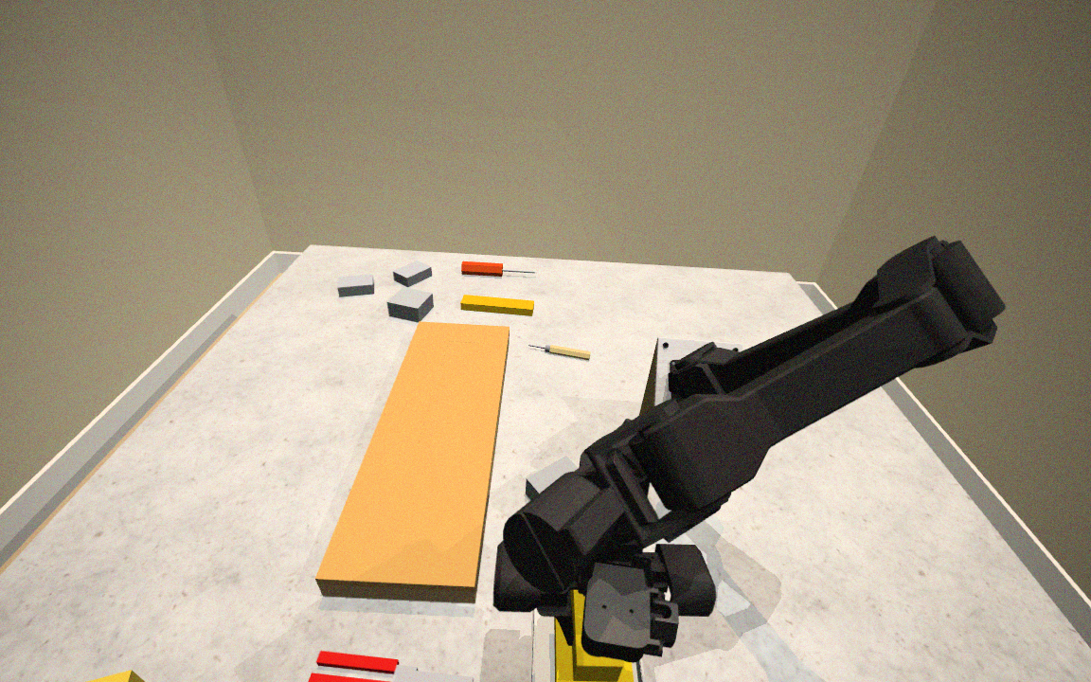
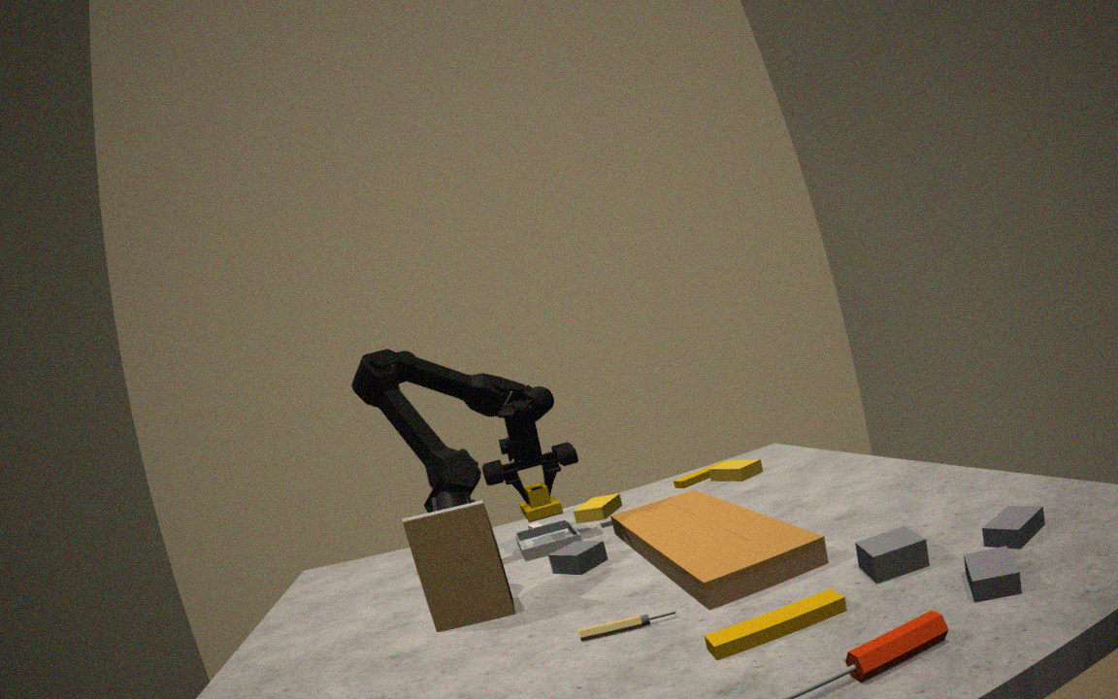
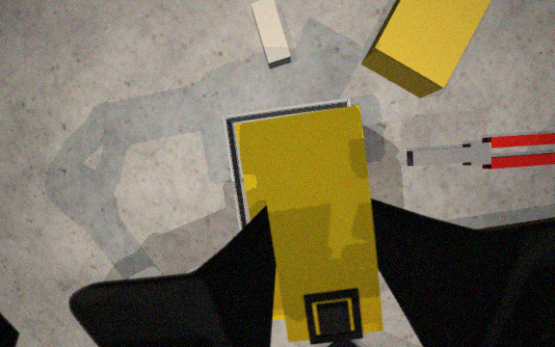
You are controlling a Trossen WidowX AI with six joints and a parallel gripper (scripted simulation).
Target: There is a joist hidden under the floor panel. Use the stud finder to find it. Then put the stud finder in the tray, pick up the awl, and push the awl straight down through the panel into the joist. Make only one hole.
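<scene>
Right now my gripper tip is 40 mm to the left of the square light and 30 mm below it. From my gripper tip the other things lie so: white tray 80 mm below, 10 mm to the right; wooden-handled awl 570 mm to the right, 90 mm below, 20 mm ahead; stud finder 20 mm to the right, 20 mm above.
</scene>
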